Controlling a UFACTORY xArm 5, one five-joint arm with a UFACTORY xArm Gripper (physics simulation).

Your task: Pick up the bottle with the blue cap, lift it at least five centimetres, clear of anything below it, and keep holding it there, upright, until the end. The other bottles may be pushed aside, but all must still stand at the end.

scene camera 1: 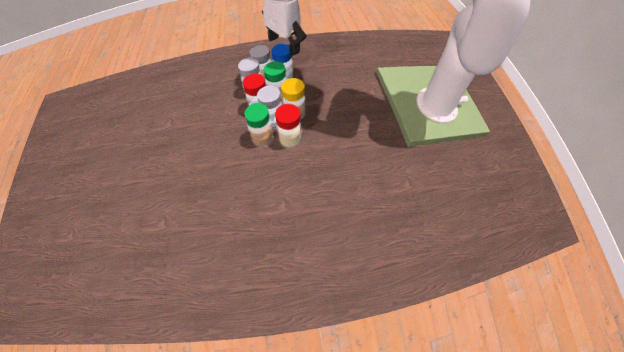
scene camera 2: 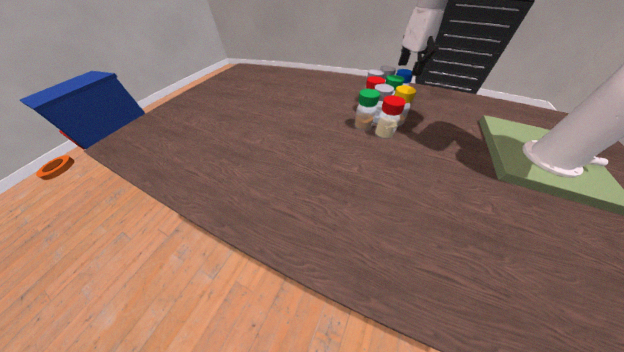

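Where they show: gripper, fingertip midpoint: (scene camera 1: 283, 46) (scene camera 2: 408, 70); arm's base, origin of the base link: (scene camera 1: 436, 105) (scene camera 2: 549, 158).
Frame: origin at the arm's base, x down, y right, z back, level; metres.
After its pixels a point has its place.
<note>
The bottle with the blue cap (scene camera 1: 281, 53) {x -0.080, y 0.222, z -0.387 m} (scene camera 2: 404, 76) {x -0.073, y 0.212, z -0.387 m} stands upright at the back right of a tight group of bottles. Its lower part is partly hidden by the green-capped bottle (scene camera 1: 275, 72) {x -0.080, y 0.152, z -0.418 m} (scene camera 2: 394, 82) {x -0.076, y 0.143, z -0.420 m} in front of it. A grey-capped bottle (scene camera 1: 259, 54) {x -0.080, y 0.239, z -0.444 m} (scene camera 2: 387, 71) {x -0.078, y 0.228, z -0.443 m} stands to its left. My gripper (scene camera 1: 283, 44) {x -0.083, y 0.246, z -0.375 m} (scene camera 2: 410, 67) {x -0.083, y 0.246, z -0.375 m} is open and empty, just above and behind the blue cap, pointing down. One finger shows near the cap's right edge in the scene camera 1 view. Whether it touches the cap cannot be told.
Nearer stand a yellow-capped bottle (scene camera 1: 293, 90) {x -0.080, y 0.077, z -0.391 m} (scene camera 2: 405, 94) {x -0.077, y 0.065, z -0.391 m}, a red-capped bottle (scene camera 1: 288, 117) {x -0.080, y 0.002, z -0.422 m} (scene camera 2: 393, 106) {x -0.076, y -0.012, z -0.423 m} and a green-capped bottle (scene camera 1: 257, 116) {x -0.079, y 0.027, z -0.487 m} (scene camera 2: 369, 98) {x -0.077, y 0.013, z -0.485 m}, all upright, with others between. The arm's base stands on a green board (scene camera 1: 440, 135) {x -0.001, y -0.094, z -0.045 m} (scene camera 2: 510, 167) {x -0.001, y -0.068, z -0.123 m} at the right.
</note>
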